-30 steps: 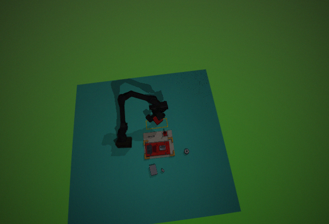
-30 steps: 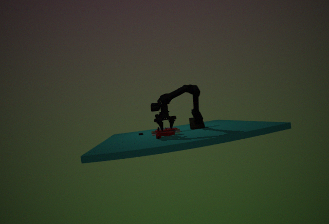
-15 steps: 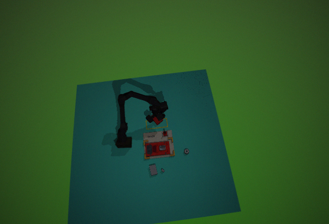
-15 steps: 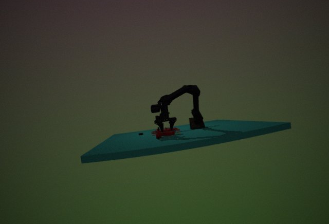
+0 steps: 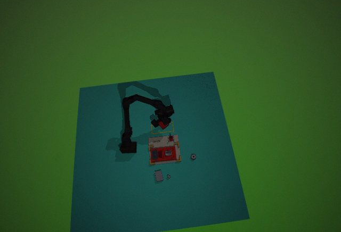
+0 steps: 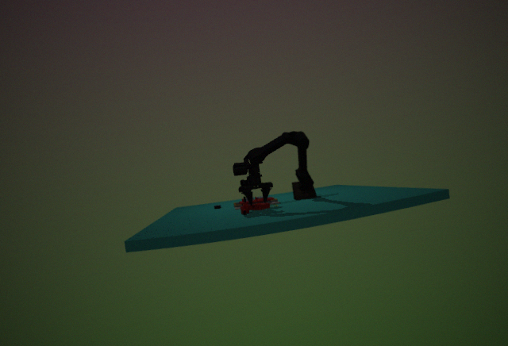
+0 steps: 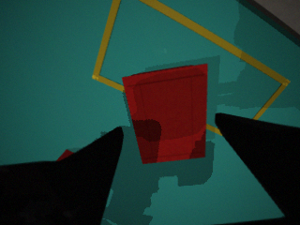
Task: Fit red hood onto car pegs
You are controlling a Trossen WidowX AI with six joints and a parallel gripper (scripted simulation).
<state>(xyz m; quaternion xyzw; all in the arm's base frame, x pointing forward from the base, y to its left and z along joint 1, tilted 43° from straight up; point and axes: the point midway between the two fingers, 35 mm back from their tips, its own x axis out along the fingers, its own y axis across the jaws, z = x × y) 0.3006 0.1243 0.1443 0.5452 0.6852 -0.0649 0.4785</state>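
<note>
Right now the red hood is 1 cm below my gripper tip. The rest, counted from my gripper tip: grey jig: 25 cm to the right, 1 cm below; then grey engine block: 3 cm ahead, 27 cm to the right.
</note>
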